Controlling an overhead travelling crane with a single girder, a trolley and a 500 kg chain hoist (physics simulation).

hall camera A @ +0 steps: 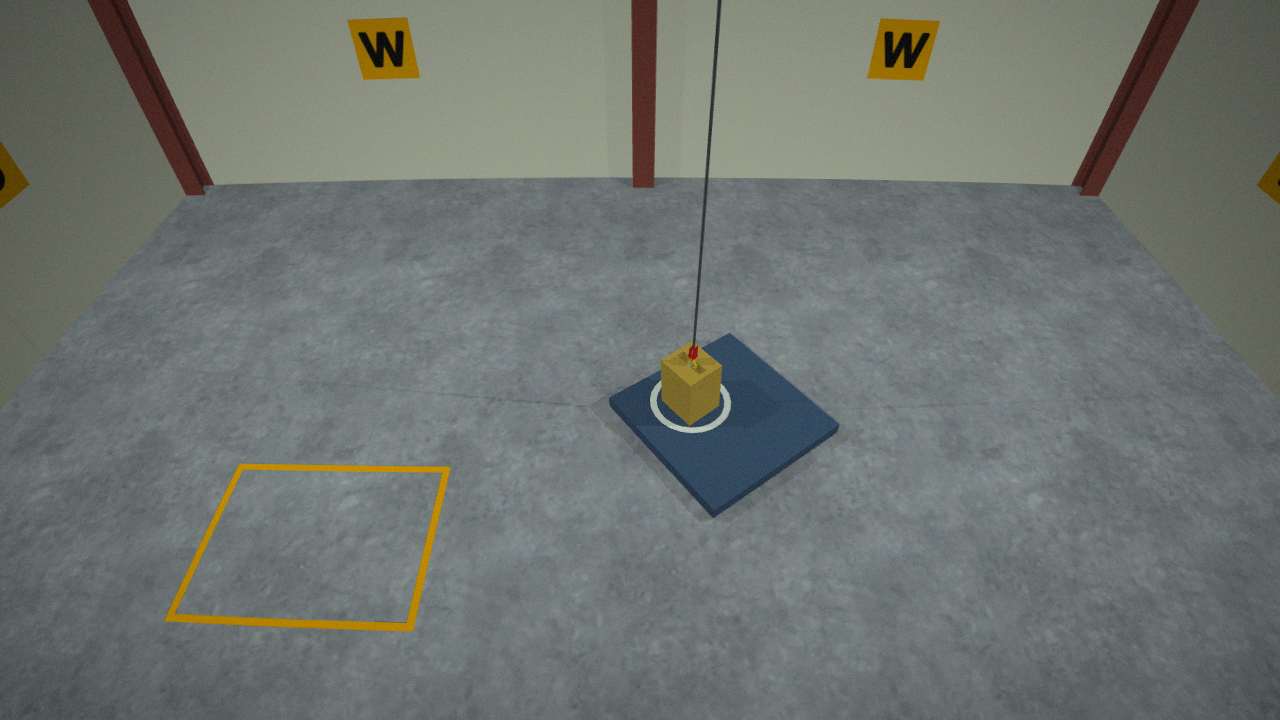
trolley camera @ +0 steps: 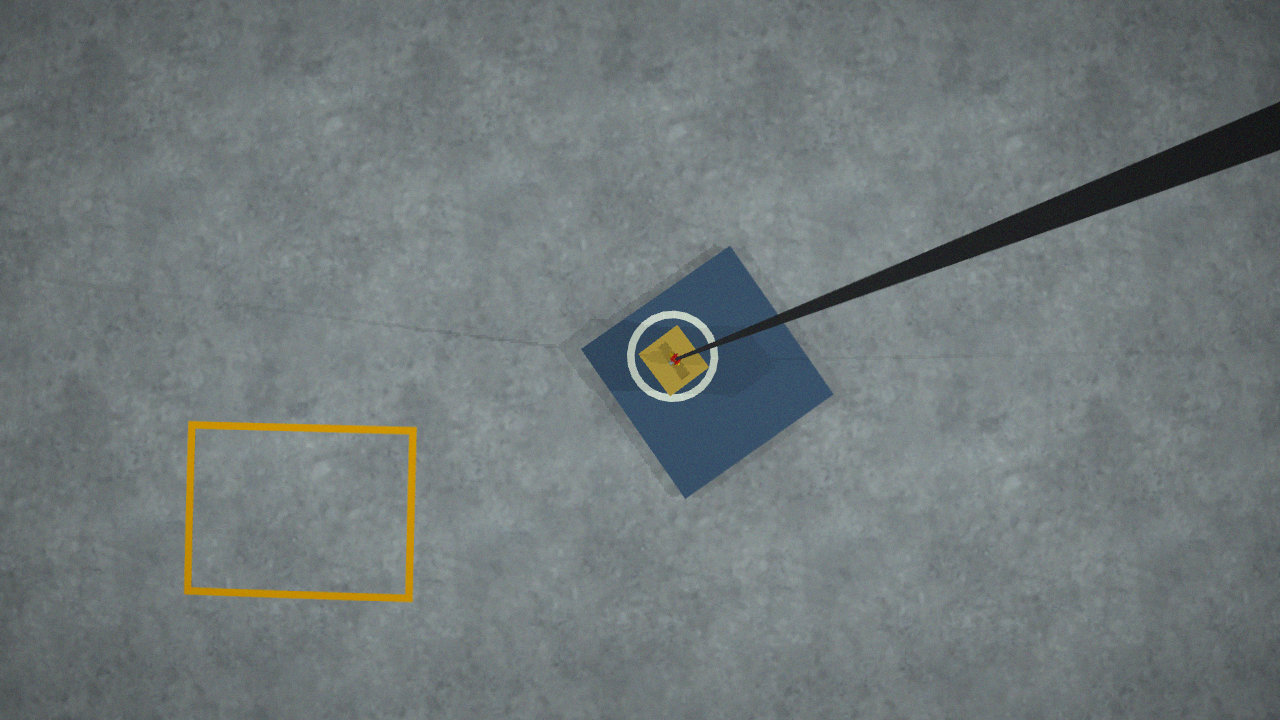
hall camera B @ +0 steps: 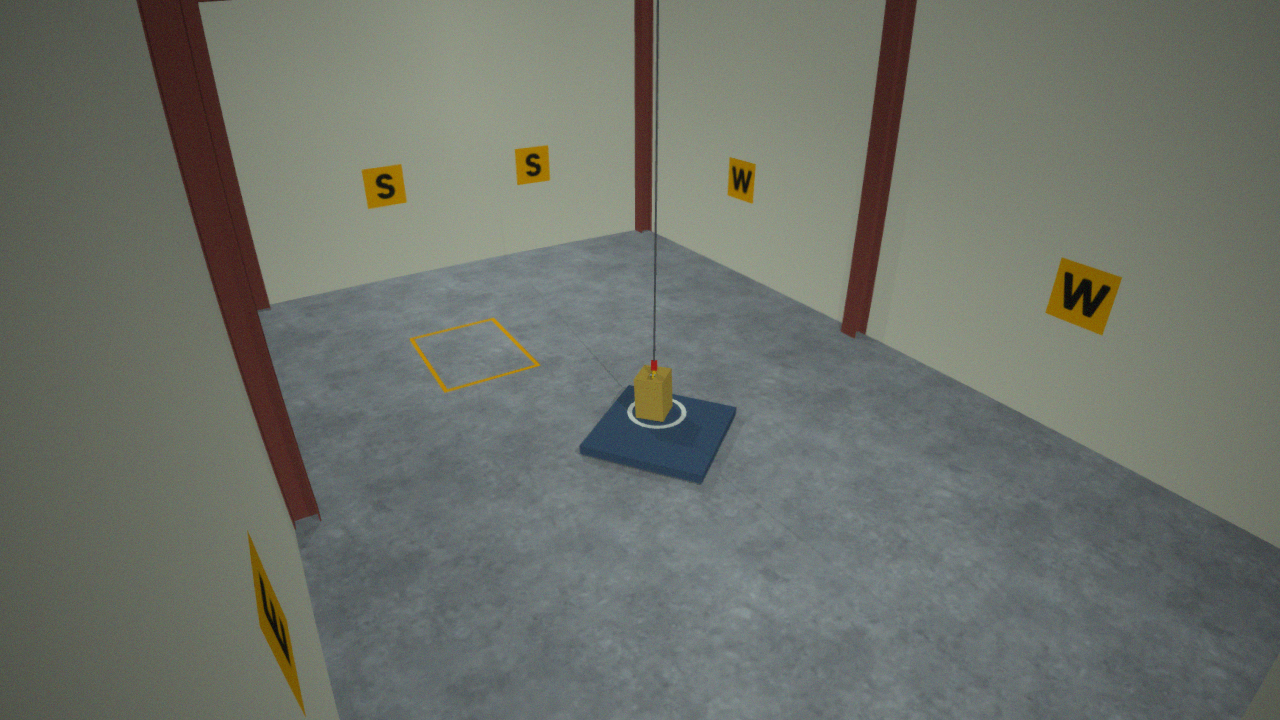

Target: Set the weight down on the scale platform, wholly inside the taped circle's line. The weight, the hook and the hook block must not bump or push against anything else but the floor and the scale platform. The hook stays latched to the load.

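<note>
The yellow weight (hall camera A: 691,395) (hall camera B: 652,397) (trolley camera: 662,360) is upright over the blue scale platform (hall camera A: 742,465) (hall camera B: 640,454) (trolley camera: 707,438). I see no gap under it. From above it lies within the white taped circle (hall camera A: 725,413) (hall camera B: 683,412) (trolley camera: 632,356); in hall camera A its front bottom corner is close to the inner edge of the line. My hook (hall camera A: 693,364) (hall camera B: 652,373) is latched to the top of the weight. The small red hook block (hall camera A: 693,352) (hall camera B: 654,364) (trolley camera: 674,359) is just above and looks slightly tilted in hall camera A. The weight's far bottom edges are hidden.
A yellow-orange outlined rectangle (hall camera A: 344,468) (hall camera B: 429,365) (trolley camera: 299,594) is marked on the floor, apart from the platform. Red columns (hall camera A: 643,98) (hall camera B: 872,179) stand along the hall walls, far from the weight. The dark hoist chain (hall camera A: 707,179) (hall camera B: 655,179) (trolley camera: 895,273) runs up from the hook block.
</note>
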